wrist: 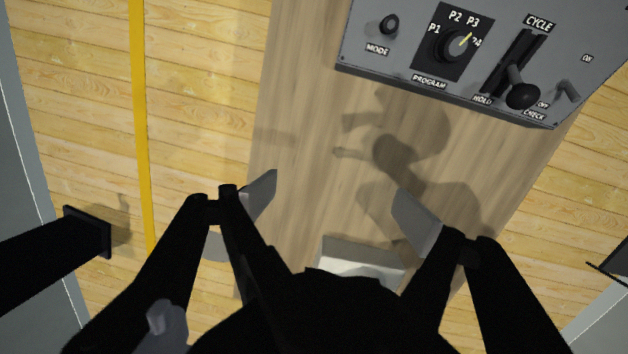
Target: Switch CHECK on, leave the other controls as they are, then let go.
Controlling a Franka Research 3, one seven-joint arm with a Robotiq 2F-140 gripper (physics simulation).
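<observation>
The CHECK toggle (568, 90) is a small grey lever at the right end of the grey control panel (405, 62). Its ON label (587, 58) is above it and its OFF label (543, 105) is at its lower left. The lever leans toward the lower right of the view; which position it is in, I cannot tell for sure. My gripper (334, 191) is open and empty, below the panel in the view and apart from it, over the wooden table top (300, 100).
Left of the toggle are the CYCLE lever with a black ball knob (523, 96), the PROGRAM dial (456, 48) with its yellow mark between P3 and P4, and the MODE button (389, 24). A pale block (360, 250) lies behind the fingers. A black post (50, 260) stands at left.
</observation>
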